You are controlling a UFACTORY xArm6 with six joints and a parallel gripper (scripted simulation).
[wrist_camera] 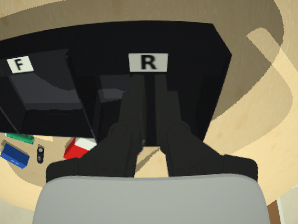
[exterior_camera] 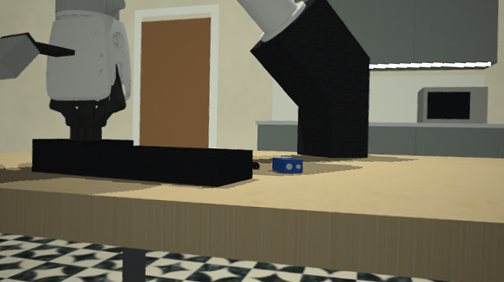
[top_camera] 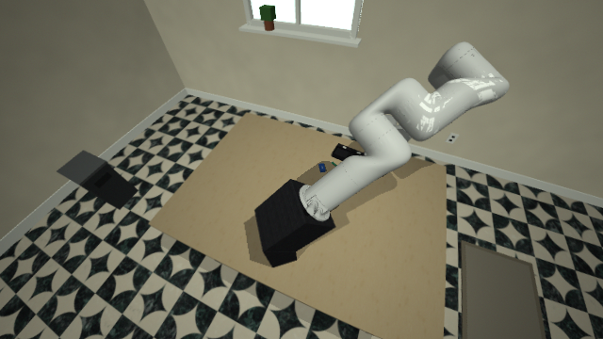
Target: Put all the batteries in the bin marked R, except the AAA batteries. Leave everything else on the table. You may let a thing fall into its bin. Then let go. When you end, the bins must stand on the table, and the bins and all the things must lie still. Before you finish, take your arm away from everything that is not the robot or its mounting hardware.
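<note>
The black bin is 8 cm to the left of my hand, 2 cm below it and 2 cm ahead of it. The rest, counted from my hand: red battery (11 cm behind, 5 cm to the left, 3 cm below); then red thing (10 cm to the left, 8 cm behind, 3 cm below); then green cylinder battery (19 cm to the left, 5 cm behind, 3 cm below).
</note>
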